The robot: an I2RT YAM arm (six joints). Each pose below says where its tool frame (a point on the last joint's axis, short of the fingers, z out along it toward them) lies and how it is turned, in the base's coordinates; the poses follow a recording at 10 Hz.
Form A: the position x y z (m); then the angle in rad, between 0 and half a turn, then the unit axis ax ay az.
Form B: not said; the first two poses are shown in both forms.
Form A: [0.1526 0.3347 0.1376 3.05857 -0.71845 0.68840 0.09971]
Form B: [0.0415 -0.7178 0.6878 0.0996 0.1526 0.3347 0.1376]
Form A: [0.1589 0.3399 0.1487 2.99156 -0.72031 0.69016 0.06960]
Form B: [0.0749 -0.7183 0.6882 0.0694 0.1589 0.3399 0.1487]
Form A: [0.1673 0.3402 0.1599 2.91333 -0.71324 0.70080 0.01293]
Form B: [0.1139 -0.7086 0.6962 0.0128 0.1673 0.3402 0.1599]
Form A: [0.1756 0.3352 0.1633 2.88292 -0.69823 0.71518 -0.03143]
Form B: [0.1290 -0.6924 0.7092 -0.0312 0.1756 0.3352 0.1633]
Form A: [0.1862 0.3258 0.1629 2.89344 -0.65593 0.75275 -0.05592]
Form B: [0.1238 -0.6509 0.7470 -0.0555 0.1862 0.3258 0.1629]
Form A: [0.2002 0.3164 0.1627 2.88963 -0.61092 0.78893 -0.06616]
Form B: [0.1256 -0.6061 0.7827 -0.0656 0.2002 0.3164 0.1627]
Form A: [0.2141 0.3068 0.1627 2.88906 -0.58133 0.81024 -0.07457]
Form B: [0.1259 -0.5767 0.8038 -0.0740 0.2141 0.3068 0.1627]
